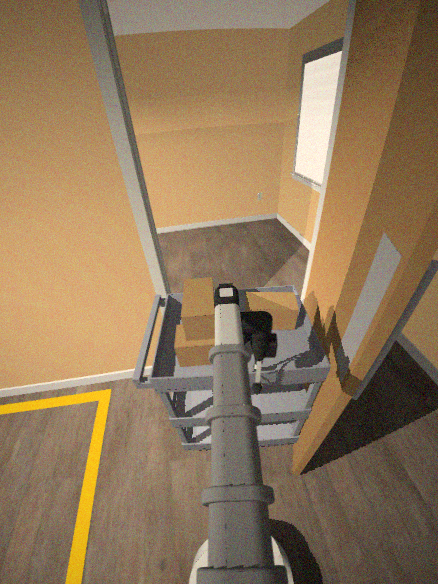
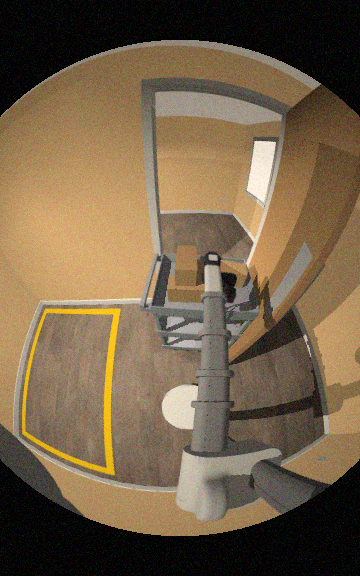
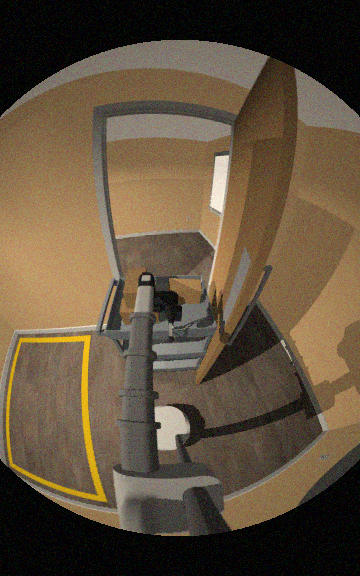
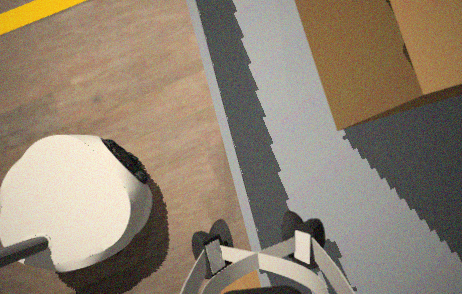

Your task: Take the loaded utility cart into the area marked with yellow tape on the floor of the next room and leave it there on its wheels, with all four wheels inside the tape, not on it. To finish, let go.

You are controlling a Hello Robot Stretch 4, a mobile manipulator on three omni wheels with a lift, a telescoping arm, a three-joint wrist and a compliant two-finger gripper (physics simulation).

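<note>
The grey utility cart is upright in the doorway. Its wheels are hidden. In its top tray, a box is stacked on a lower box at the left, and another box lies at the back right. My gripper is shut on the cart's near rim, one finger on each side. The yellow tape marks a rectangle on the floor to the left, apart from the cart.
The open door stands close along the cart's right side, its free edge reaching towards me. The left door jamb is near the cart's left side. My base stands on this side of the cart.
</note>
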